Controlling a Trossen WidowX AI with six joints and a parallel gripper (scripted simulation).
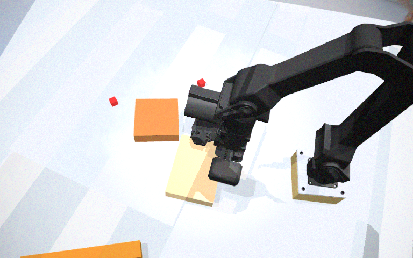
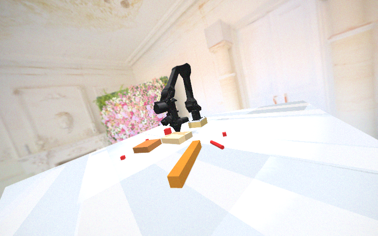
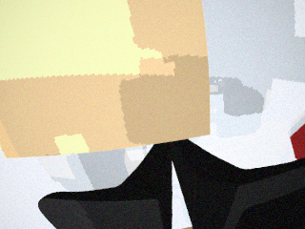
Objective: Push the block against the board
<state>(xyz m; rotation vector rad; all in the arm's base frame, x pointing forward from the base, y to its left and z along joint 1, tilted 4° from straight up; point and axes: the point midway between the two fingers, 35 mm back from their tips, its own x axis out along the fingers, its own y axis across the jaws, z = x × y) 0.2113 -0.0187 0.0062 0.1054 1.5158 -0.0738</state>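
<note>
Right now the pale cream board is 7 cm ahead of my gripper tip, 5 cm to the left of it and 1 cm above it. From my gripper tip the other things lie so: long orange bar 27 cm to the left, 25 cm ahead, 1 cm above; brown block 18 cm ahead, 7 cm to the right, 1 cm above.
</note>
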